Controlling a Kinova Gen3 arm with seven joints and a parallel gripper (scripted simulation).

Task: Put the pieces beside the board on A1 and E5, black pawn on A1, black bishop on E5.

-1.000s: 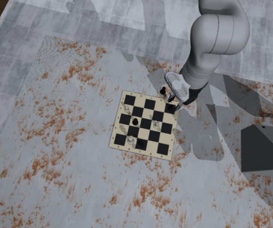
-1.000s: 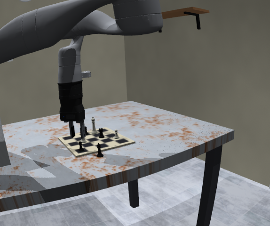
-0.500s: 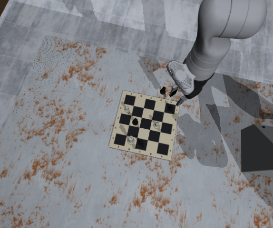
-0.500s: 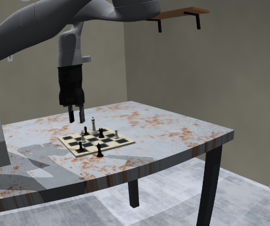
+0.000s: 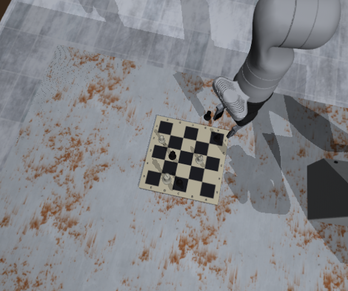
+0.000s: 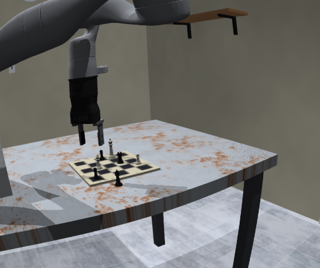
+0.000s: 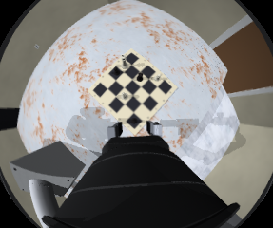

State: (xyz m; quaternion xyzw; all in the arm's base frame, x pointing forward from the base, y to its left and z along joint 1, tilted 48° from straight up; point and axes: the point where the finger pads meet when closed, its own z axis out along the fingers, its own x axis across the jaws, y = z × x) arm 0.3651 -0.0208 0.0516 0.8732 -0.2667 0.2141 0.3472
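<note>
Now: hand 40 mm short of the black bishop, 60 mm to the left of it and 100 mm above it. Round my hand: white pawn 150 mm ahead, 60 mm to the left, 100 mm below; chessboard 70 mm ahead, 80 mm to the left, 120 mm below; white bishop 30 mm ahead, 80 mm to the left, 90 mm below.
</note>
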